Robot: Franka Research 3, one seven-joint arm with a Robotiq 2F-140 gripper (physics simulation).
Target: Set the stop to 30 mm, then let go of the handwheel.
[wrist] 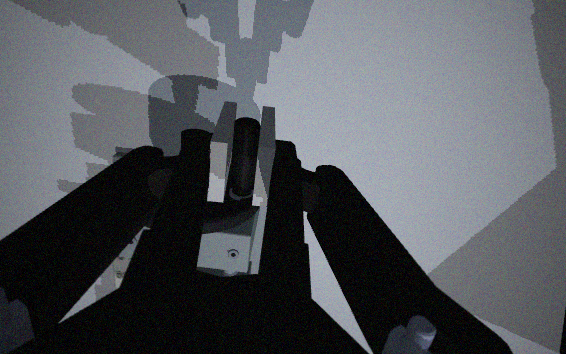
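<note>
The handwheel's black upright handle [245,159] stands between the two grey finger pads of my gripper [247,127] in the middle of the wrist view. The gripper is shut on this handle. Part of the black handwheel rim [227,217] shows below the handle, between the dark fingers; the fingers hide the rest of the wheel. Under the rim is a pale end block [217,248] with a screw. The stop, its red pointer and the scale's numbers cannot be made out in this view.
A pale table top [400,100] lies around the device, with shadows of the arm, gripper and wheel at the upper left and more shadow at the right. A small part of the device [120,265] shows past the left finger linkage.
</note>
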